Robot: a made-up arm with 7 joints. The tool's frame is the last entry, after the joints. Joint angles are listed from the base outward.
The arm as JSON. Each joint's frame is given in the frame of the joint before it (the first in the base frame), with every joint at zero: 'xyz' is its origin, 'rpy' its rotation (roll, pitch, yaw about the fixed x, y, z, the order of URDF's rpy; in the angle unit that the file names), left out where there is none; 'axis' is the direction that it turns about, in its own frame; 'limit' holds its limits. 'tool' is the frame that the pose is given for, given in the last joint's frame.
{
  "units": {
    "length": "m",
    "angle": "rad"
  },
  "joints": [
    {
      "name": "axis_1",
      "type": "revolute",
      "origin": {
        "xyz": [
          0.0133,
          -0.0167,
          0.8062
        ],
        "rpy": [
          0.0,
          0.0,
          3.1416
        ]
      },
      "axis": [
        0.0,
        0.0,
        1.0
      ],
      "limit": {
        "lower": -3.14,
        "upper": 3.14
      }
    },
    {
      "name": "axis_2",
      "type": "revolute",
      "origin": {
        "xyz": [
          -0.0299,
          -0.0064,
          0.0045
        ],
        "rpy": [
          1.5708,
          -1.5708,
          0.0
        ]
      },
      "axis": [
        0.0,
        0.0,
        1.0
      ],
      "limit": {
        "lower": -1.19,
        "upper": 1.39
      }
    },
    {
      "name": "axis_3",
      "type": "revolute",
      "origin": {
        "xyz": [
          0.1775,
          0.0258,
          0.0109
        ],
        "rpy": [
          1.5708,
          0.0,
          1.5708
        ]
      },
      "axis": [
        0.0,
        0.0,
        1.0
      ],
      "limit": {
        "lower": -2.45,
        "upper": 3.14
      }
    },
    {
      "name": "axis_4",
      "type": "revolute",
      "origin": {
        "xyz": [
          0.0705,
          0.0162,
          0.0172
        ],
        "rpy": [
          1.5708,
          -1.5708,
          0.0
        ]
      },
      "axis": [
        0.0,
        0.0,
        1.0
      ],
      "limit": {
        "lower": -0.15,
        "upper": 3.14
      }
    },
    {
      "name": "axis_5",
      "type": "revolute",
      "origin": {
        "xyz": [
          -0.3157,
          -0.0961,
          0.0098
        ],
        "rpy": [
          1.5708,
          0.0,
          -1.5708
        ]
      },
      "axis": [
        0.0,
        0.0,
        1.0
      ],
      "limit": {
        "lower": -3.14,
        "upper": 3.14
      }
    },
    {
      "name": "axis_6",
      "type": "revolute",
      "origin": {
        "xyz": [
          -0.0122,
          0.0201,
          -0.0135
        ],
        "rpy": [
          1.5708,
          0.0,
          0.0
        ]
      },
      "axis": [
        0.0,
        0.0,
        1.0
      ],
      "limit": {
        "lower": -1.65,
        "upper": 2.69
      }
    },
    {
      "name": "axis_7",
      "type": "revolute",
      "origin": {
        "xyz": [
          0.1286,
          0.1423,
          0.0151
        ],
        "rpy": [
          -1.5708,
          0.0,
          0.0
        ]
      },
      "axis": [
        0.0,
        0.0,
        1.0
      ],
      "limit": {
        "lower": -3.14,
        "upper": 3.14
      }
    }
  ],
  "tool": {
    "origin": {
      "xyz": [
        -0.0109,
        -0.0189,
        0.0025
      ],
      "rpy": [
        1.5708,
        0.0,
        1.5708
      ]
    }
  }
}
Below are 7 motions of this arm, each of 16 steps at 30 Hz.
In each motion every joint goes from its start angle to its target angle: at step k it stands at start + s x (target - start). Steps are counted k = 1, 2, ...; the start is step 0. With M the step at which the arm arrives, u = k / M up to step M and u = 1 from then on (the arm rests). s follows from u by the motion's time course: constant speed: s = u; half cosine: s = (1 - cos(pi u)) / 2; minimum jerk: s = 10 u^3 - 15 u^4 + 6 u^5.
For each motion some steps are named. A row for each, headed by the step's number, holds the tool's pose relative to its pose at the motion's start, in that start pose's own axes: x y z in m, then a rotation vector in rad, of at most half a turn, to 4 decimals.
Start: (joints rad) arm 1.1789 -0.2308 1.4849 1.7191 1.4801 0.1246 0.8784
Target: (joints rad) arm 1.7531 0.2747 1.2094 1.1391 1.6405 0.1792 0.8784
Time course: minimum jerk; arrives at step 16
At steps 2, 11, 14, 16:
2: 0.0030 0.0016 0.0040 0.0016 0.0123 -0.0077
11: 0.2976 0.0516 0.1396 0.1262 0.5791 -0.5552
14: 0.3818 0.0393 0.1457 0.1677 0.6730 -0.7018
16: 0.3902 0.0375 0.1459 0.1722 0.6816 -0.7166

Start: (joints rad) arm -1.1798 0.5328 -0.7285 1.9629 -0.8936 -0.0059 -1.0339
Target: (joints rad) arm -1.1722 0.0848 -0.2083 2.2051 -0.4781 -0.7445 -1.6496
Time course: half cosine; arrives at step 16
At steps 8, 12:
8: 0.1955 -0.1785 -0.0747 0.1035 0.1212 -0.7186
12: 0.2509 -0.3466 -0.1675 -0.0212 0.2219 -1.2468

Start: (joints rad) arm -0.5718 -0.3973 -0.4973 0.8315 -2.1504 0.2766 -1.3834
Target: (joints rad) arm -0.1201 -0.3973 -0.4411 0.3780 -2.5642 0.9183 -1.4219
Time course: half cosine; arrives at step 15
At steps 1, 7, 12, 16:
1: 0.0026 -0.0002 0.0017 0.0003 -0.0075 -0.0003
7: 0.0983 -0.0226 0.0652 -0.0558 -0.3132 -0.0260
12: 0.1832 -0.0754 0.1224 -0.2489 -0.6033 -0.0856
16: 0.1989 -0.0899 0.1332 -0.3047 -0.6550 -0.1029

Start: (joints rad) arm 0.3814 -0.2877 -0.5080 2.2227 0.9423 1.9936 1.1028
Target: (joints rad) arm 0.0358 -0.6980 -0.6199 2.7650 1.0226 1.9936 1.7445
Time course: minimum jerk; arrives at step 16
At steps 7, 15, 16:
7: 0.0238 -0.1325 -0.1054 0.2439 0.0707 0.2658
15: 0.1248 -0.2182 -0.3301 0.5639 0.1184 0.7201
16: 0.1253 -0.2182 -0.3310 0.5648 0.1183 0.7217

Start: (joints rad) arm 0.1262 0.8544 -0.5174 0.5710 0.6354 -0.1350 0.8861
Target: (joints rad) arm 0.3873 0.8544 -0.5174 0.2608 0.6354 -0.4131 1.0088
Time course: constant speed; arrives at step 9
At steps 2, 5, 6, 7, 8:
2: 0.0140 -0.0070 -0.0132 0.0428 -0.0306 0.0064
5: 0.0358 -0.0187 -0.0298 0.1079 -0.0792 0.0219
6: 0.0433 -0.0229 -0.0346 0.1297 -0.0960 0.0287
7: 0.0507 -0.0273 -0.0389 0.1515 -0.1133 0.0362
8: 0.0582 -0.0319 -0.0429 0.1733 -0.1308 0.0446

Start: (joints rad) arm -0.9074 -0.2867 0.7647 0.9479 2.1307 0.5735 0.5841
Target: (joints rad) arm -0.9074 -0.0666 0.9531 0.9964 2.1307 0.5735 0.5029
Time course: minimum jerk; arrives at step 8
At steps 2, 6, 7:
2: 0.0098 0.0076 0.0033 -0.0028 0.0054 -0.0237
6: 0.0898 0.0563 0.0181 -0.0451 0.0544 -0.1992
7: 0.0990 0.0606 0.0185 -0.0520 0.0607 -0.2177

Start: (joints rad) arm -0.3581 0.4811 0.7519 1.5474 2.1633 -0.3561 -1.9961
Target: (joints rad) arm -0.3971 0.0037 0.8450 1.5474 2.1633 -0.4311 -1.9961
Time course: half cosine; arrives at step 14
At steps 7, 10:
7: -0.0408 -0.0753 0.0767 0.1993 -0.1031 -0.0017
10: -0.0693 -0.1285 0.1116 0.3225 -0.1704 -0.0066

